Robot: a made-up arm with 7 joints.
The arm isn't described. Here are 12 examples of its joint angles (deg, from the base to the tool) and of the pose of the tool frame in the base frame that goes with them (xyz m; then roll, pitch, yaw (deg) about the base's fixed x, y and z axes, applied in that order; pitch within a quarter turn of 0, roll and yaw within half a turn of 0).
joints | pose
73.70 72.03 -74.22 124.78 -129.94 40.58 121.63 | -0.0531 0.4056 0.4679 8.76 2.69 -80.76
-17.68 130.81 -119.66 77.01 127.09 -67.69 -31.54 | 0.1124 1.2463 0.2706 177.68 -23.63 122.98
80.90 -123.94 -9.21 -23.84 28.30 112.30 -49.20 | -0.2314 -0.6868 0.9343 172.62 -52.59 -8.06
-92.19 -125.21 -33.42 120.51 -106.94 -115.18 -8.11 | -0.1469 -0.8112 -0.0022 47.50 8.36 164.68
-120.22 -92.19 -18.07 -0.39 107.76 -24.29 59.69 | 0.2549 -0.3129 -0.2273 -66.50 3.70 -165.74
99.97 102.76 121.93 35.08 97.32 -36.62 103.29 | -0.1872 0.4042 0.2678 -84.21 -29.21 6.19
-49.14 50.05 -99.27 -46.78 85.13 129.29 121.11 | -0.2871 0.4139 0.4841 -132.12 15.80 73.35
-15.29 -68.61 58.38 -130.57 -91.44 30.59 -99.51 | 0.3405 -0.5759 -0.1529 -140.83 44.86 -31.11
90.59 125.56 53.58 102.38 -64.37 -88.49 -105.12 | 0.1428 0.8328 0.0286 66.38 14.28 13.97
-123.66 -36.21 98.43 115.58 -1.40 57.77 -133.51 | -0.1897 0.4501 0.3471 35.88 -31.31 68.30
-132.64 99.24 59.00 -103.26 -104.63 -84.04 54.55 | 0.1407 0.0439 0.1569 -106.89 25.03 -3.18
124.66 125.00 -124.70 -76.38 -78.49 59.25 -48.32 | -0.0857 0.2869 1.0150 126.73 -52.09 -49.43
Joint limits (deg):
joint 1: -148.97..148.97
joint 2: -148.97..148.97
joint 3: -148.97..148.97
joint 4: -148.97..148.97
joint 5: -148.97..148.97
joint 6: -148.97..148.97
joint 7: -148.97..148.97
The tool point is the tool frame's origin. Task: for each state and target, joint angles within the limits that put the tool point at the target. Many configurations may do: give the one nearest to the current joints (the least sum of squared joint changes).
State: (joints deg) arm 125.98 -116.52 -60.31 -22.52 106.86 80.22 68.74
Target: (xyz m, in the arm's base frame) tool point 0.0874 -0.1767 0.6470
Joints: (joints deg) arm 148.97 -89.15 -32.65 -1.12 84.82 90.50 47.63
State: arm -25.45 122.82 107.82 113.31 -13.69 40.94 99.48
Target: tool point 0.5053 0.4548 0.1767
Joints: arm -48.74 118.26 120.01 118.96 -11.81 52.26 116.17
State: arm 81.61 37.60 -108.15 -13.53 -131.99 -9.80 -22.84
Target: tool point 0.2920 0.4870 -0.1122
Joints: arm 65.39 22.59 -108.91 0.20 -125.67 -12.39 -16.20
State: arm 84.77 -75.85 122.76 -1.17 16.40 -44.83 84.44
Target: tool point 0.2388 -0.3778 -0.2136
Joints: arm 98.69 -48.76 104.75 2.78 48.52 -55.01 30.27
